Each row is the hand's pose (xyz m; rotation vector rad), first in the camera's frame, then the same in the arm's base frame.
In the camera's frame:
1: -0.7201 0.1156 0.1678 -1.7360 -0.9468 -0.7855
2: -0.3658 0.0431 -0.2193 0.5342 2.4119 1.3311
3: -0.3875 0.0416 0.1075 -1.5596 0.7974 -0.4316
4: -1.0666 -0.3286 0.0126 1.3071 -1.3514 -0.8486
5: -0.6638 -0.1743 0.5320 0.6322 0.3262 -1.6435
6: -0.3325 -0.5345 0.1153 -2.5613 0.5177 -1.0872
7: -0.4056 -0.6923 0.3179 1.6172 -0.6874 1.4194
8: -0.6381 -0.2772 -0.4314 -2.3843 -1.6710 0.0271
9: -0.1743 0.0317 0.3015 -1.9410 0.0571 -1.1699
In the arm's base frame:
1: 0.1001 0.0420 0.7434 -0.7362 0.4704 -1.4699
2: 0.5014 0.1957 0.4336 1.5648 0.5947 2.2363
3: 0.3289 -0.0720 0.5102 0.1324 1.3163 -0.3122
4: -0.3002 0.3876 0.4949 -1.3990 1.0633 2.2882
5: -0.1816 -0.2753 0.5439 -1.9729 -1.3732 1.9625
6: 0.0705 -0.0620 -0.0075 -1.0536 1.6719 -0.4878
7: -0.1592 -0.1850 -0.0661 1.7880 -2.3393 0.1549
8: 0.2446 0.5420 0.2443 -1.6168 -0.1998 -0.9242
9: 0.3836 -0.3466 0.4410 -0.5808 1.3959 -1.0765

